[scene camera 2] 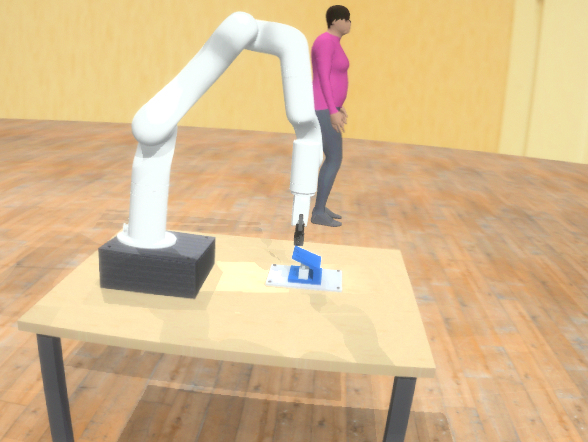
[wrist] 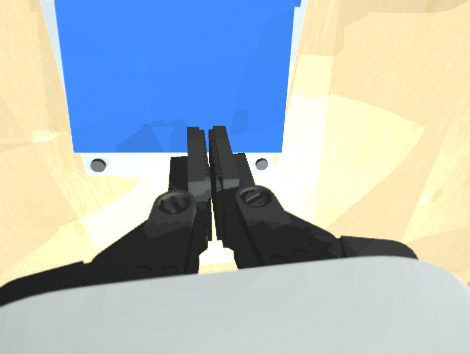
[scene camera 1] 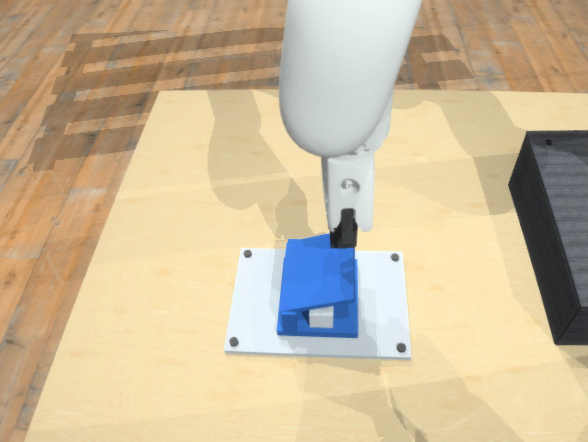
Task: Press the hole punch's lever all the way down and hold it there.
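The hole punch's blue lever point(scene camera 1: 315, 275) point(scene camera 2: 307, 257) point(wrist: 175, 75) is tilted up, its raised end towards the robot's base. A white block point(scene camera 1: 321, 318) point(scene camera 2: 303, 272) shows in the gap under it, above the blue base point(scene camera 1: 346, 325). The punch stands on a white plate point(scene camera 1: 382, 310) point(scene camera 2: 331, 280) with dark bolts at the corners. My gripper point(scene camera 1: 343, 246) point(scene camera 2: 298, 244) point(wrist: 206, 155) is shut and empty, pointing down. Its tips are just above the raised side of the lever and overlap the lever in the wrist view. Whether they touch it is not clear.
The arm stands on a black box point(scene camera 1: 542, 250) point(scene camera 2: 145, 272) at one end of the wooden table point(scene camera 1: 165, 350) point(scene camera 2: 240, 325). A person in a pink top point(scene camera 2: 331, 75) stands on the floor beyond the table.
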